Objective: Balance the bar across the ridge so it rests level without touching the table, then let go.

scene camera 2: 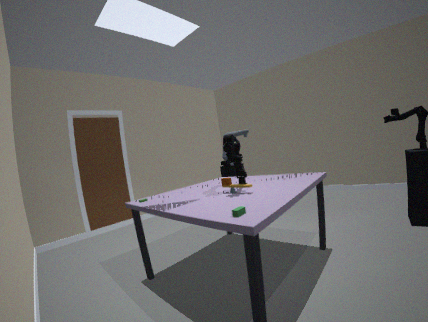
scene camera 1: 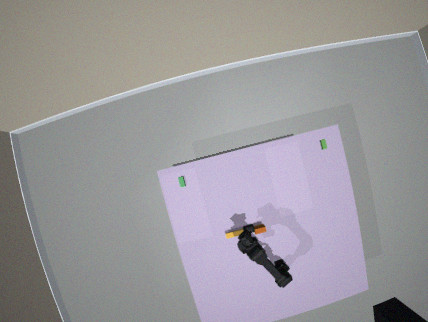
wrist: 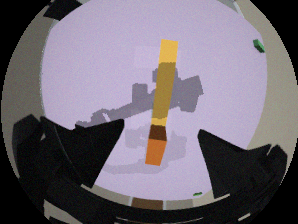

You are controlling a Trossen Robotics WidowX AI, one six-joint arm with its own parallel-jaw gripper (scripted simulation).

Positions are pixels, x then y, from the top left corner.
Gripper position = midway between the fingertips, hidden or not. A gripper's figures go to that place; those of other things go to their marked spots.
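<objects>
My gripper (wrist: 162, 128) is 0.1 m from the lens, and a bar (wrist: 157, 139) is 0.16 m from the lens.
</objects>
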